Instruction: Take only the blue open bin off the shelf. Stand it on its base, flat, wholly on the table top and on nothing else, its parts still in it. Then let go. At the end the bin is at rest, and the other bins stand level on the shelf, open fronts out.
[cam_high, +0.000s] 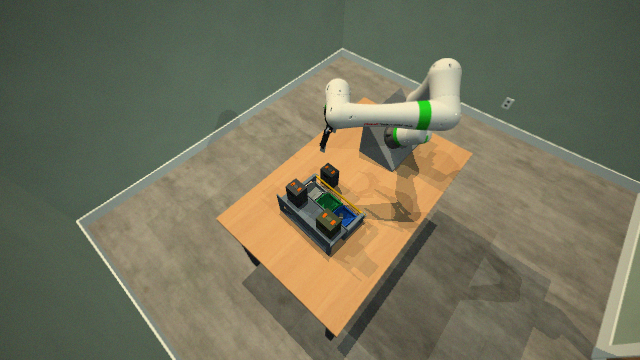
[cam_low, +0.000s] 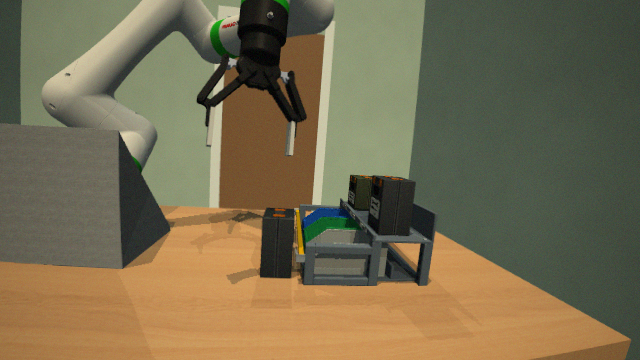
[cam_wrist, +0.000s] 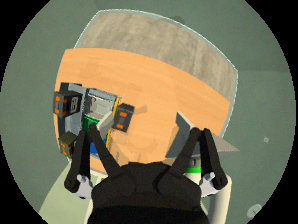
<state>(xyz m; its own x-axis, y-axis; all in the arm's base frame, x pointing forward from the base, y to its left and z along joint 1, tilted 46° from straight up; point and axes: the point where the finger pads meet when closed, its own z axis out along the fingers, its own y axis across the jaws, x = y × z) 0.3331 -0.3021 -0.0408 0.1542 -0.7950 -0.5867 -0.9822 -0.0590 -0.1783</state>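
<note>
Now: the yellow rod 140 mm ahead of my hand, 170 mm to the left of it and 210 mm below it. Also, from my hand: green bin (240 mm ahead, 150 mm to the left, 230 mm below); then grey bin (220 mm ahead, 40 mm to the left, 230 mm below); then black box (70 mm ahead, 60 mm to the left, 210 mm below).
</note>
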